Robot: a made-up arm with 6 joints.
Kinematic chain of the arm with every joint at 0, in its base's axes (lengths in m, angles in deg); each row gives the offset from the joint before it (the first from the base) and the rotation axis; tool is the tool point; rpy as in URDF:
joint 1: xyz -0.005 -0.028 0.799 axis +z
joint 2: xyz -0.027 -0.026 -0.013 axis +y
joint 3: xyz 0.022 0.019 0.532 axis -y
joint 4: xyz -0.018 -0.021 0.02 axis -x
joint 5: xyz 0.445 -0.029 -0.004 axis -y
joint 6: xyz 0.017 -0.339 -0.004 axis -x
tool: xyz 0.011 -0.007 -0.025 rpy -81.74 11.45 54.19
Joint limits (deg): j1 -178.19..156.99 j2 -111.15..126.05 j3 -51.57..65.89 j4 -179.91..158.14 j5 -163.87..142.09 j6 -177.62..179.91
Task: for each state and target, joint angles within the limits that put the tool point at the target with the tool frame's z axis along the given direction. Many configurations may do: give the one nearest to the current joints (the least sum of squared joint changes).
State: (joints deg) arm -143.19 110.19 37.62 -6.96 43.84 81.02
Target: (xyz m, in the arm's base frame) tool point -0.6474 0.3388 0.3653 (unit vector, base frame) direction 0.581 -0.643 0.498
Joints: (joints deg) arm -178.19 83.43 25.04 -20.70 10.54 41.90
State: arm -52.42 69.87 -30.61 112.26 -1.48 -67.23
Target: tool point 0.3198 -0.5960 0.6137 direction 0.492 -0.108 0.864
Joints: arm -65.71 48.37 -51.57 105.81 14.60 -100.84
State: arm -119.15 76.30 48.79 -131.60 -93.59 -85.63
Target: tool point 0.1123 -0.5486 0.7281 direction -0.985 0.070 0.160
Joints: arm -89.34 35.54 6.68 -105.89 -48.45 -40.51
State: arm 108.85 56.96 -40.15 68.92 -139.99 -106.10
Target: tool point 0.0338 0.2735 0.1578 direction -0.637 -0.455 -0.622
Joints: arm 81.68 99.67 -51.57 100.46 -115.24 -115.00
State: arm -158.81 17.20 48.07 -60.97 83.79 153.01
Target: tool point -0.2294 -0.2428 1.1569 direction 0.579 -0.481 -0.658
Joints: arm -120.56 -24.44 1.42 -85.96 64.03 175.91
